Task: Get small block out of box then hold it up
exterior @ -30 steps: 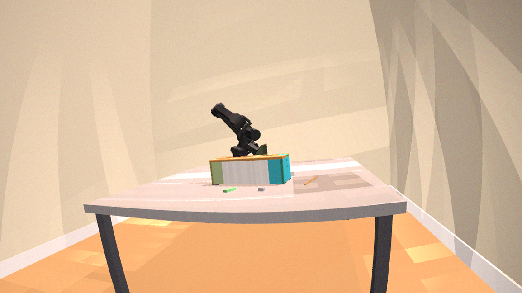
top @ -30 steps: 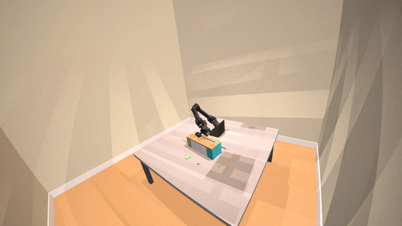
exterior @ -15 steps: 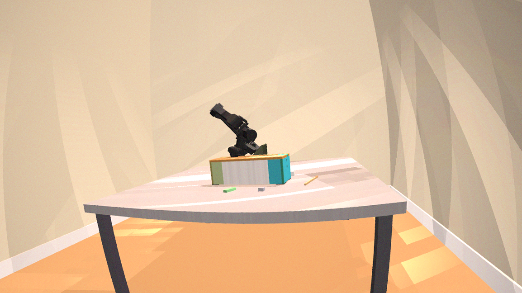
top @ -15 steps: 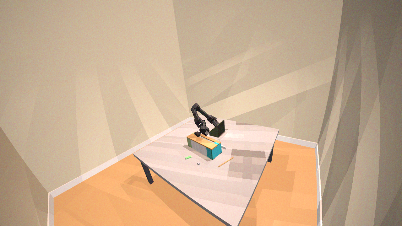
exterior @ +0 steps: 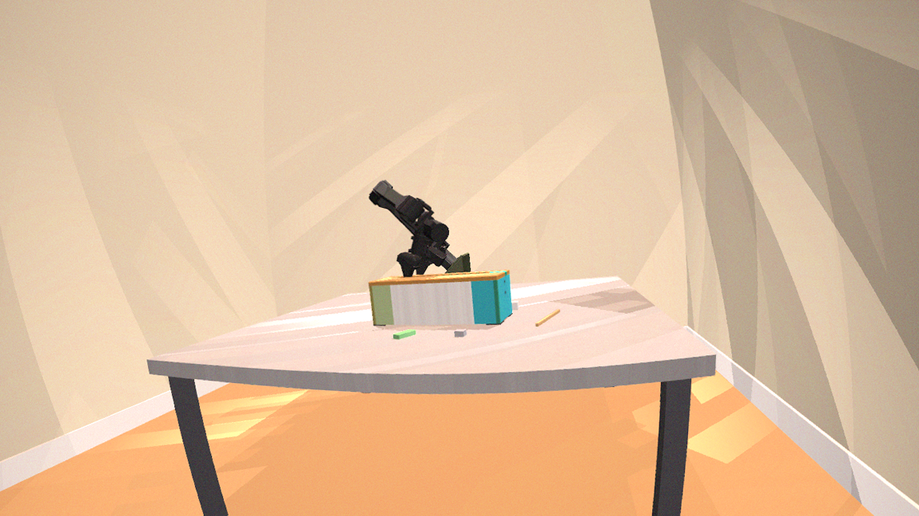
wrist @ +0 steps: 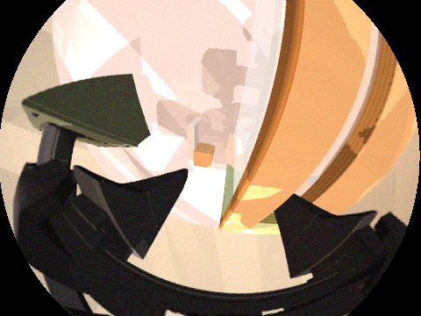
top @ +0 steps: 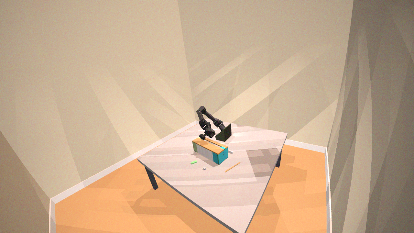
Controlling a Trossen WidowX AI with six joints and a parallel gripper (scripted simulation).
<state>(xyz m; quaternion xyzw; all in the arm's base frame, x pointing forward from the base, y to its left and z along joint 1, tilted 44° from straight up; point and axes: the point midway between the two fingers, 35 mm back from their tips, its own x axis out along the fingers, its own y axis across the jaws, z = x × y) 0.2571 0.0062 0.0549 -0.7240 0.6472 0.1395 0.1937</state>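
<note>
The small orange block lies 4 cm behind my gripper tip, 4 cm to the right of it and 9 cm below it. Round my gripper tip: small grey cube (27 cm ahead, 24 cm to the left, 10 cm below); then orange stick (10 cm ahead, 43 cm to the left, 10 cm below); then box (4 cm ahead, 12 cm to the left, 4 cm below).
</note>
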